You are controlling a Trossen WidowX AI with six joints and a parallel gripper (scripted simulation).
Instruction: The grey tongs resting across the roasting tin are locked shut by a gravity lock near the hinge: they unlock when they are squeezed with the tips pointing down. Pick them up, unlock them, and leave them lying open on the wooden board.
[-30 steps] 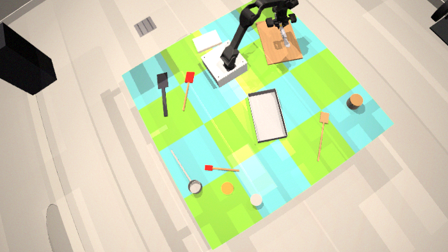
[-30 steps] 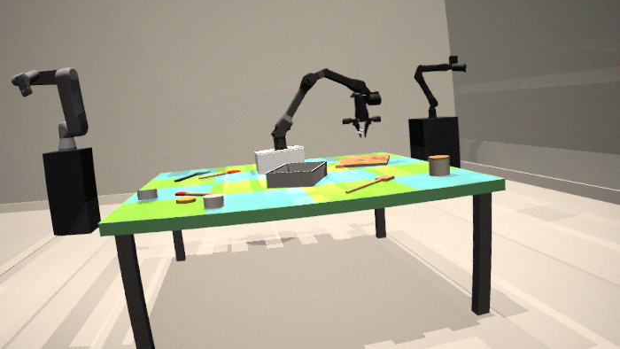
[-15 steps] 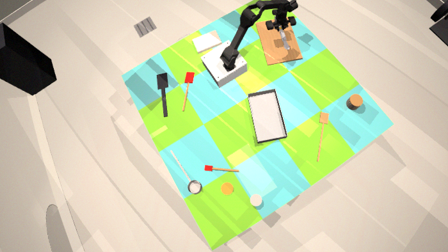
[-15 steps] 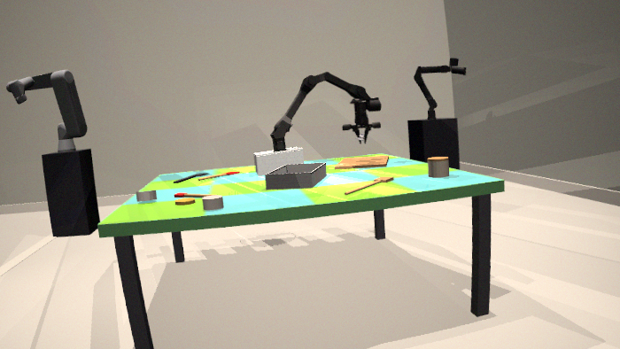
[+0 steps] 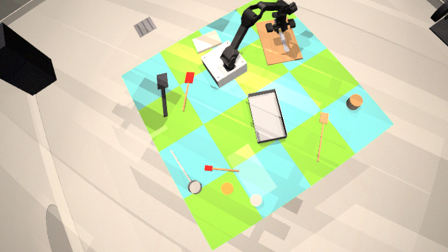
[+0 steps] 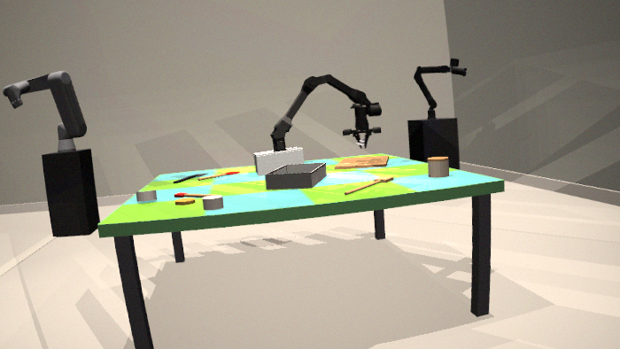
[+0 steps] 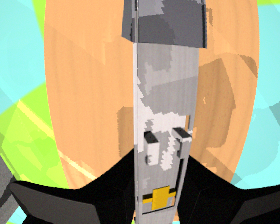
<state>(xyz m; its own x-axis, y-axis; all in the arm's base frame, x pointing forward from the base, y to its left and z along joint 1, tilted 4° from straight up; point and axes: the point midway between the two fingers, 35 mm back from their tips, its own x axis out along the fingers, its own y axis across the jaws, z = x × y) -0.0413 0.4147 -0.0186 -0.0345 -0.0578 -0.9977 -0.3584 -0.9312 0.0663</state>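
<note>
Right now my gripper tip is 7 cm above the wooden board. The rest, counted from my gripper tip: jar 64 cm ahead, 10 cm to the left, 4 cm below; red spatula 4 cm behind, 70 cm to the right, 7 cm below; grey roasting tin 42 cm ahead, 39 cm to the right, 5 cm below.
</note>
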